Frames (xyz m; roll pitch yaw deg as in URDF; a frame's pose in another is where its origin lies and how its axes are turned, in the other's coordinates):
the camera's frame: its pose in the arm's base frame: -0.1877 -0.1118 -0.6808 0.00 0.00 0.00
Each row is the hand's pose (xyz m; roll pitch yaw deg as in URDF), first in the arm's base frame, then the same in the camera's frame.
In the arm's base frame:
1: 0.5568 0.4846 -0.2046 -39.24 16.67 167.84
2: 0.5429 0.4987 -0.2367 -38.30 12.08 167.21
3: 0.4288 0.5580 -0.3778 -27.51 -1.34 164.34
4: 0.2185 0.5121 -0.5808 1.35 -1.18 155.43
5: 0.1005 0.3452 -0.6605 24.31 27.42 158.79
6: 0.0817 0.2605 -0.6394 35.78 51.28 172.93
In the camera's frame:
1: 0.7445 0.5964 0.4762 -39.24 16.67 167.84
2: 0.7306 0.6105 0.4441 -38.30 12.08 167.21
3: 0.6165 0.6698 0.3030 -27.51 -1.34 164.34
4: 0.4062 0.6239 0.1000 1.35 -1.18 155.43
5: 0.2882 0.4570 0.0203 24.31 27.42 158.79
6: 0.2694 0.3723 0.0414 35.78 51.28 172.93

